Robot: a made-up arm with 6 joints.
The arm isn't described. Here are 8 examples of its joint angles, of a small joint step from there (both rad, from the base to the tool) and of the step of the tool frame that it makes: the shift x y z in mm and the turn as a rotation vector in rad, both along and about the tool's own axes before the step.
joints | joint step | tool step
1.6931 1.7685 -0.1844 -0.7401 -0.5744 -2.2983 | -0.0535 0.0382 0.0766 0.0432 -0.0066 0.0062 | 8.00 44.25 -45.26 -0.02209 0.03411 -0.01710
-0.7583 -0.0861 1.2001 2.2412 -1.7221 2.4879 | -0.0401 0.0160 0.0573 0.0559 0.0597 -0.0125 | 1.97 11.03 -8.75 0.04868 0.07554 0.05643
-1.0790 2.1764 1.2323 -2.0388 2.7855 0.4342 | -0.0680 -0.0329 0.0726 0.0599 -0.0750 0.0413 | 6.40 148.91 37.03 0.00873 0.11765 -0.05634
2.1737 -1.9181 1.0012 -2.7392 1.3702 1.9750 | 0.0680 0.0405 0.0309 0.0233 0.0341 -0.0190 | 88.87 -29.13 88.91 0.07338 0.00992 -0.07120
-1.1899 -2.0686 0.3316 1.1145 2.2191 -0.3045 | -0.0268 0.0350 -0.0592 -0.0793 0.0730 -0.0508 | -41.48 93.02 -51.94 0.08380 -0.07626 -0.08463
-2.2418 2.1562 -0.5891 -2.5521 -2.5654 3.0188 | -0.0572 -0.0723 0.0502 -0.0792 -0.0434 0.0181 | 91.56 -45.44 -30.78 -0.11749 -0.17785 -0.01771
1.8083 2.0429 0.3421 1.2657 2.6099 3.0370 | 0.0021 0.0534 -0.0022 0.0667 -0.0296 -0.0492 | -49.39 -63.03 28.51 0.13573 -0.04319 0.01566
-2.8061 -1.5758 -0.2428 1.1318 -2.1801 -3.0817 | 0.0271 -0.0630 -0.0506 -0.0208 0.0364 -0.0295 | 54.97 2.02 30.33 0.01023 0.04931 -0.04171
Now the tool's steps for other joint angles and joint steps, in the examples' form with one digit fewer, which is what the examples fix.
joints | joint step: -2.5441 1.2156 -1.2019 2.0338 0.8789 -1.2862 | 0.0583 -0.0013 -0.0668 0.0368 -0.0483 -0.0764
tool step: 44.7 34.3 -44.1 0.0872 0.1184 -0.0298
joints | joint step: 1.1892 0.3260 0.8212 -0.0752 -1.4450 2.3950 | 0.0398 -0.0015 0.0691 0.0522 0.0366 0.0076
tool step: -67.3 -42.2 23.4 -0.0496 0.0954 -0.0519
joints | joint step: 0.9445 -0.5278 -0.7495 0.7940 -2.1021 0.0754 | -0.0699 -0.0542 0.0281 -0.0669 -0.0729 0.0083
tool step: 35.8 -42.9 -50.5 0.0389 0.0505 0.1287
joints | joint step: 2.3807 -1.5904 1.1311 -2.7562 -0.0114 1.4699 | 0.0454 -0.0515 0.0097 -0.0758 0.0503 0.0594
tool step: -12.3 87.9 102.4 0.0344 -0.0594 -0.0028
